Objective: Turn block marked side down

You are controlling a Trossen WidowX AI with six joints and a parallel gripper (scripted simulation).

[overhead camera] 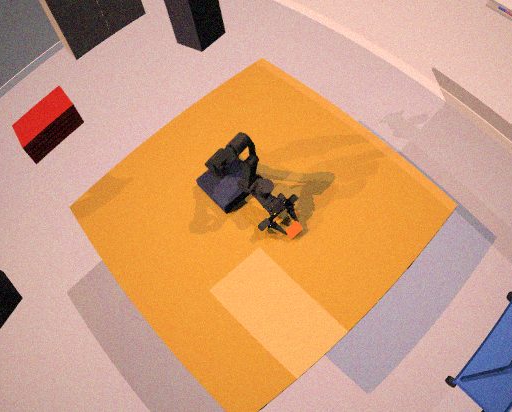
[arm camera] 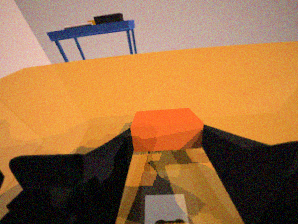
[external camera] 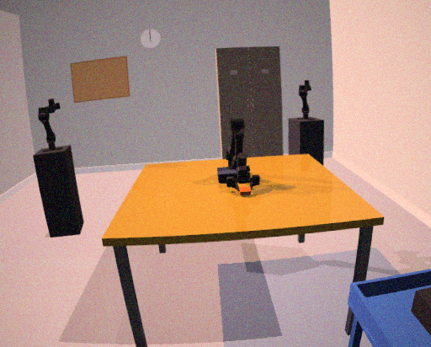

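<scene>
Now: gripper tip 10 mm above the block.
</scene>
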